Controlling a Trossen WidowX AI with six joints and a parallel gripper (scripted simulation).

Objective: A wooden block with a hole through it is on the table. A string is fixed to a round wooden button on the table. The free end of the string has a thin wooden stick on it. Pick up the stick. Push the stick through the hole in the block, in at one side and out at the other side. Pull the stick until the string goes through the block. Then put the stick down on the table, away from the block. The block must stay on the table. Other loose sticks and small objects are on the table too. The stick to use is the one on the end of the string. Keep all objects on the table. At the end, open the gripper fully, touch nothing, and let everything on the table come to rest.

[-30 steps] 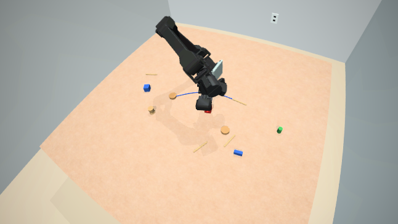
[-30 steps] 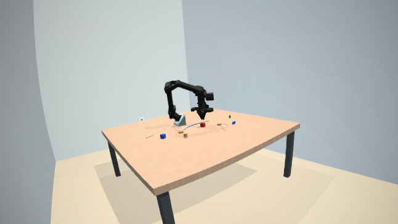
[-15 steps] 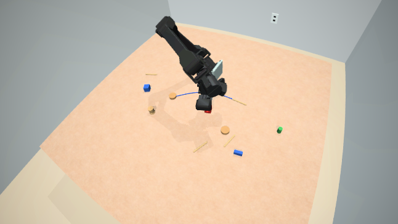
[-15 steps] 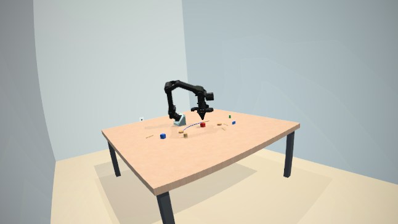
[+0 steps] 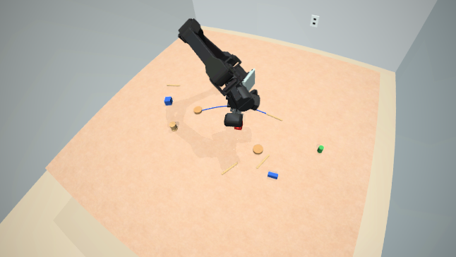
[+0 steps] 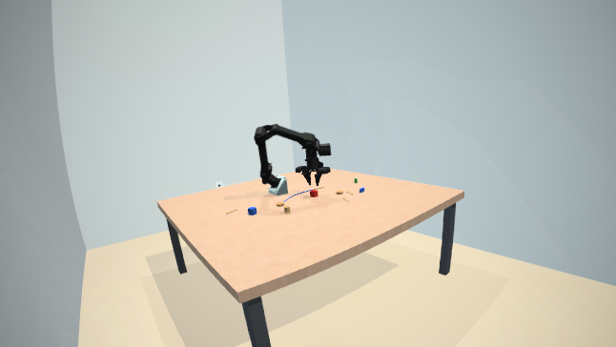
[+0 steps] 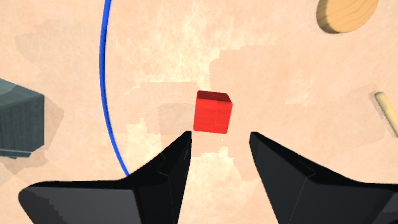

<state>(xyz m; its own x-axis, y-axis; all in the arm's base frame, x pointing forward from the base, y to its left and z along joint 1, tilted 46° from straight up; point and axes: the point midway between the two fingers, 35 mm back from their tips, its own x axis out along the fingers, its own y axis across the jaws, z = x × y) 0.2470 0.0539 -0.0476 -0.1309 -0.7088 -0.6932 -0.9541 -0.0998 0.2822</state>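
Right now my gripper tip is 40 mm above the red block. From my gripper tip the other things lie so: green cylinder 10 mm behind, 350 mm to the left, 50 mm below; wooden spool 100 mm ahead, 260 mm to the right, 40 mm below; thin wooden stick 110 mm behind, 110 mm to the left, 60 mm below.
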